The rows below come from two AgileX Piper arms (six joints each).
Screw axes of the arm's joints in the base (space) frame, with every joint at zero. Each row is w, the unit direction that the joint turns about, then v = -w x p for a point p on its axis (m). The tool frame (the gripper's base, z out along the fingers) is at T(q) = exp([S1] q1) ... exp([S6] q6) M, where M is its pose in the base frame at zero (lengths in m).
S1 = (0, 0, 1, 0, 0, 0)
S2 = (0, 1, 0, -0.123, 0, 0)
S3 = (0, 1, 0, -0.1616, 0, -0.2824)
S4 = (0.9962, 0, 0.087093, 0, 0.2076, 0)
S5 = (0, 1, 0, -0.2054, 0, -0.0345)
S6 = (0.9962, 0, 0.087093, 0, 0.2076, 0)
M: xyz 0.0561 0 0.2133 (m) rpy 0 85.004 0 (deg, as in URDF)
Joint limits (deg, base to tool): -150..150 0..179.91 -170..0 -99.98..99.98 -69.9..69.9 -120..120
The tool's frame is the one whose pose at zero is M.
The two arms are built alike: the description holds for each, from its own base.
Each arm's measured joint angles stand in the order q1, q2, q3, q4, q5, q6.
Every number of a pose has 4 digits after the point.
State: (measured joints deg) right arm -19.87 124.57 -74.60 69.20 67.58 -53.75; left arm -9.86 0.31 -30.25 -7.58 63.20 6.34
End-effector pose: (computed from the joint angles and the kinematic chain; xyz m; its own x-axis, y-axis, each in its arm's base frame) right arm 0.3920 -0.0581 0.1264 -0.9437 0.2607 -0.2036 -0.0321 0.5406 0.8407; left arm -0.0112 -0.0089 0.2823 -0.4491 0.1292 -0.8841 0.2956 0.9553 -0.0106
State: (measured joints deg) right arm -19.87 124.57 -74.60 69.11 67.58 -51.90; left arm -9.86 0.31 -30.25 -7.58 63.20 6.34
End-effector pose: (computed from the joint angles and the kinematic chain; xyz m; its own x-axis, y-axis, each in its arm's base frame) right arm 0.3919 -0.0581 0.1263 -0.9446 0.2768 -0.1763 -0.0018 0.5328 0.8463; left arm -0.0112 -0.0089 0.2823 -0.4491 0.1292 -0.8841 0.2956 0.9553 -0.0106
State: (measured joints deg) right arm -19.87 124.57 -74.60 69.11 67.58 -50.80; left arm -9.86 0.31 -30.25 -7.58 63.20 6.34
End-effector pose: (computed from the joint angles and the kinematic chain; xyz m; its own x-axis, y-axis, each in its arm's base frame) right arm 0.3919 -0.0581 0.1263 -0.9445 0.2870 -0.1600 0.0163 0.5274 0.8495; left arm -0.0112 -0.0089 0.2823 -0.4491 0.1292 -0.8841 0.2956 0.9553 -0.0106
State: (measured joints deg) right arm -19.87 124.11 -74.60 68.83 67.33 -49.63; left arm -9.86 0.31 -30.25 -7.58 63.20 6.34
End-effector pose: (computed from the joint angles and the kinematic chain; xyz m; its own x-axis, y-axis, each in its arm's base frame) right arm 0.3918 -0.0584 0.1289 -0.9431 0.2958 -0.1519 0.0294 0.5292 0.8480; left arm -0.0112 -0.0089 0.2823 -0.4491 0.1292 -0.8841 0.2956 0.9553 -0.0106
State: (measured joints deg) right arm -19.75 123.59 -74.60 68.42 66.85 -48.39; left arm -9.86 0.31 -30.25 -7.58 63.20 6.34
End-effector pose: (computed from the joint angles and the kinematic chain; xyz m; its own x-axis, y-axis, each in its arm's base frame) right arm 0.3919 -0.0581 0.1316 -0.9416 0.3038 -0.1452 0.0424 0.5347 0.8440; left arm -0.0112 -0.0089 0.2823 -0.4491 0.1292 -0.8841 0.2956 0.9553 -0.0106
